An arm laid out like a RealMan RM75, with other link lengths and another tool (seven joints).
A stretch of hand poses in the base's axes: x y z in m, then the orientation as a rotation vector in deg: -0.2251 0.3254 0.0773 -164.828 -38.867 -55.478; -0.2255 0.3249 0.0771 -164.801 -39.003 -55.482; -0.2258 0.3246 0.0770 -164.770 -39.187 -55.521; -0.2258 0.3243 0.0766 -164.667 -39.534 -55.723; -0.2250 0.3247 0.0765 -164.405 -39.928 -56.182; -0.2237 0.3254 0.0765 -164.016 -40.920 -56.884; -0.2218 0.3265 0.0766 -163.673 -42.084 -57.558; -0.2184 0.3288 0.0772 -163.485 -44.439 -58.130; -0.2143 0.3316 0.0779 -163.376 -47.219 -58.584; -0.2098 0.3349 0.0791 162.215 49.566 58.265; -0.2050 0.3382 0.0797 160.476 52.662 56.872; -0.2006 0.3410 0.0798 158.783 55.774 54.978; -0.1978 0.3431 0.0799 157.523 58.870 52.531
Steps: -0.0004 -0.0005 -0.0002 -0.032 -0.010 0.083; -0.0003 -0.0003 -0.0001 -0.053 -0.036 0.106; 0.0000 -0.0003 -0.0004 -0.081 -0.154 0.205; 0.0008 0.0004 -0.0001 -0.002 -0.327 0.270; 0.0013 0.0007 0.0000 -0.178 -0.524 0.609; 0.0019 0.0011 0.0001 -0.292 -0.518 0.677; 0.0034 0.0023 0.0006 -0.928 -0.530 1.218; 0.0041 0.0028 0.0007 -1.191 -0.487 1.387; 0.0045 0.0033 0.0012 -1.252 -0.264 1.302; 0.0048 0.0033 0.0006 -1.922 0.146 1.738; 0.0044 0.0028 0.0001 -2.063 0.444 1.749; 0.0028 0.0021 0.0001 -1.913 0.955 1.756
